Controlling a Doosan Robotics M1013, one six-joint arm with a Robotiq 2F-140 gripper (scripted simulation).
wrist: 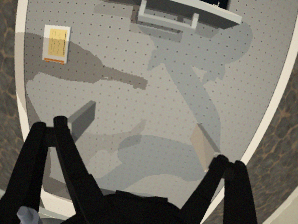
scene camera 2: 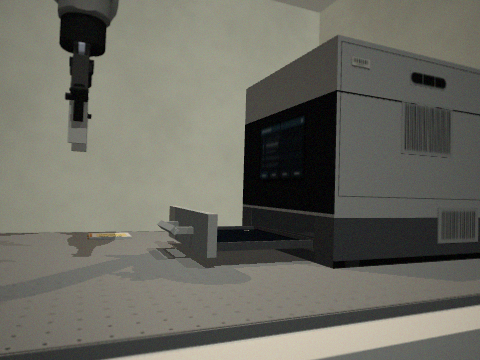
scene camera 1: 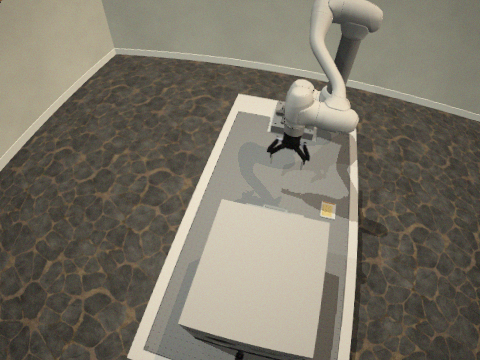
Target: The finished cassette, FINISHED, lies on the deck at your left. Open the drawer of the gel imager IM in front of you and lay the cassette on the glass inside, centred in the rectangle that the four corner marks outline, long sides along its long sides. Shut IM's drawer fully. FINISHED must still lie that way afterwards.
Labels:
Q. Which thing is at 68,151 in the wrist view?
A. The gripper.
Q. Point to a cassette FINISHED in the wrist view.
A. At 56,41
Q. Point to a gel imager IM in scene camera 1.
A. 259,281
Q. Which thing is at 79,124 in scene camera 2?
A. The gripper.

